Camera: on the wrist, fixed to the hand. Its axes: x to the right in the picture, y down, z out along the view.
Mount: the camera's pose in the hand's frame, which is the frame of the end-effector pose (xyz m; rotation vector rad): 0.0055 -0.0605 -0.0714 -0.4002 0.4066 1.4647
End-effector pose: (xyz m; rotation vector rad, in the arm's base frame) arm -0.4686 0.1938 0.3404 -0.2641 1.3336 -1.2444
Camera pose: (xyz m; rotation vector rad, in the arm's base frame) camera -0.5598 0.2000 0.3610 0.6546 1.5641 0.2299
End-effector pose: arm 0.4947 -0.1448 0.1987 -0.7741 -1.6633 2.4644
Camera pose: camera 0.5083 -0.0574 0.2297 1.6999 0.8762 -1.1022
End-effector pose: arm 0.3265 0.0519 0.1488 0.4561 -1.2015 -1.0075
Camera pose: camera 0.3681 0.0018 0.0814 -0.5161 -0.6316 0.1531
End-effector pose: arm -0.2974 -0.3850 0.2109 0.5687 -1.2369 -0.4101
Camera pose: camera -0.2267 -0.4232 0.1626 -0.6236 -0.8561 0.6668
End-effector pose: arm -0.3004 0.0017 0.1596 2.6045 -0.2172 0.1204
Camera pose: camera -0.2874 0.0887 0.1920 1.4865 -1.6926 0.9467
